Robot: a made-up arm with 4 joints. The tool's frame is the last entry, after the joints. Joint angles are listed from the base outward. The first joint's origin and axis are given. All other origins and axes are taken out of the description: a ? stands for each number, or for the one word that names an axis. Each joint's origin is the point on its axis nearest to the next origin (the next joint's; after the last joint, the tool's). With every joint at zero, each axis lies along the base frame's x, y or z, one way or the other. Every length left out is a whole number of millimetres.
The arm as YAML. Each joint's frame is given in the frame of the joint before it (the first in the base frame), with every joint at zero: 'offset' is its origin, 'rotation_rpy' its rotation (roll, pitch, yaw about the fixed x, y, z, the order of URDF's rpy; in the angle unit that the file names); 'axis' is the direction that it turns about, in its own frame. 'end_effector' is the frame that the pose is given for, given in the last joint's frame.
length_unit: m
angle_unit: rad
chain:
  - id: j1
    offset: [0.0, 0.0, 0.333]
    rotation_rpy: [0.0, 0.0, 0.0]
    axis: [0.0, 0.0, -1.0]
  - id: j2
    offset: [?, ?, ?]
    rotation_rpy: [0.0, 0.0, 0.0]
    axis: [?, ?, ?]
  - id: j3
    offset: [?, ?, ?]
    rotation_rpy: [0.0, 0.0, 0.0]
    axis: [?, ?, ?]
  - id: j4
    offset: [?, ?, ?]
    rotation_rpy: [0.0, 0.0, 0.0]
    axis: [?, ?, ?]
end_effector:
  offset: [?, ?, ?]
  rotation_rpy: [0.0, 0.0, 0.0]
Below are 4 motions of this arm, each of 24 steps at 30 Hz.
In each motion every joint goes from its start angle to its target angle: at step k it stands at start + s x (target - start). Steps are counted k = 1, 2, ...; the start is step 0. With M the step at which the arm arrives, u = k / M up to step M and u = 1 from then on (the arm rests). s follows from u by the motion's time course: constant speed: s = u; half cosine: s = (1 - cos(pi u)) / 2; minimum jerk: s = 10 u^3 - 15 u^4 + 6 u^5.
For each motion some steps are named. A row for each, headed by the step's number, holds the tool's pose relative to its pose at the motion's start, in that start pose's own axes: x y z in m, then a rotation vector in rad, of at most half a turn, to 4 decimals.
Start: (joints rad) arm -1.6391 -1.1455 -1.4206 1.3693
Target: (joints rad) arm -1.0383 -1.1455 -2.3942 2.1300
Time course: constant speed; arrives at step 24
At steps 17, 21, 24:
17: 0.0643 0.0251 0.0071 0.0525 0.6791 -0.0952
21: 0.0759 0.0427 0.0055 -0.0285 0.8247 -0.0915
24: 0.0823 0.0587 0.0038 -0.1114 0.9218 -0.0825

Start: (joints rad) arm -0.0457 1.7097 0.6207 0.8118
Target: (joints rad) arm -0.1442 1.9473 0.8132 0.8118
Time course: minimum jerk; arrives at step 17
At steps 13, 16, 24:
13: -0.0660 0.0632 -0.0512 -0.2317 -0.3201 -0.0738
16: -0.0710 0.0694 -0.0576 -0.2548 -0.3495 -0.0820
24: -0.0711 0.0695 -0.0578 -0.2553 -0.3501 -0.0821

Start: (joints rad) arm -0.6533 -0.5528 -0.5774 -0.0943
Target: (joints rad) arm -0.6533 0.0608 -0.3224 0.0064
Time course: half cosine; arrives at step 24
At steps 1, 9, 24:
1: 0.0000 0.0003 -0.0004 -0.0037 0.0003 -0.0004
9: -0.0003 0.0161 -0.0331 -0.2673 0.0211 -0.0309
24: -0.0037 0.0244 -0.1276 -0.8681 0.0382 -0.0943

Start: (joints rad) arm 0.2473 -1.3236 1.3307 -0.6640
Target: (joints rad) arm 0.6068 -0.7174 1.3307 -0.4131
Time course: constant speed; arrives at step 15
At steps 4, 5, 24:
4: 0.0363 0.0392 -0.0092 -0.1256 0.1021 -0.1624
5: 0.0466 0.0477 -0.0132 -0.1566 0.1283 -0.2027
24: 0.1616 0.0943 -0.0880 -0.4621 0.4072 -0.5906

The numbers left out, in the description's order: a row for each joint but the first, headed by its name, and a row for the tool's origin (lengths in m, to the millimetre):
j2: xyz 0.122 -0.003 0.0, axis -1.0 0.0 0.0
j3: xyz 0.0 0.268 -0.001, axis -1.0 0.0 0.0
j4: xyz 0.0 0.012 0.173, axis 0.0 0.0 -1.0
tool: xyz -0.011 -0.059 0.0

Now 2 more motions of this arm.
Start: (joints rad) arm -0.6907 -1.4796 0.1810 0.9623
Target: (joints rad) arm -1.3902 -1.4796 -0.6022 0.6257
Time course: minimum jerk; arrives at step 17
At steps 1, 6, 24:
1: 0.0003 0.0000 -0.0001 -0.0002 0.0019 0.0010
6: 0.0419 0.0031 -0.0194 -0.0185 0.2493 0.1101
24: 0.1276 -0.0082 -0.1456 0.0183 1.0362 0.2206

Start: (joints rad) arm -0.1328 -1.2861 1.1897 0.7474
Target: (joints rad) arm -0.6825 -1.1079 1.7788 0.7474
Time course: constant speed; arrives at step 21
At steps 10, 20, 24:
10: -0.0916 0.0503 -0.0138 -0.2510 -0.2636 0.2622
20: -0.1973 0.0520 -0.0498 -0.4268 -0.5894 0.5159
24: -0.2076 0.0493 -0.0545 -0.4398 -0.6251 0.5401

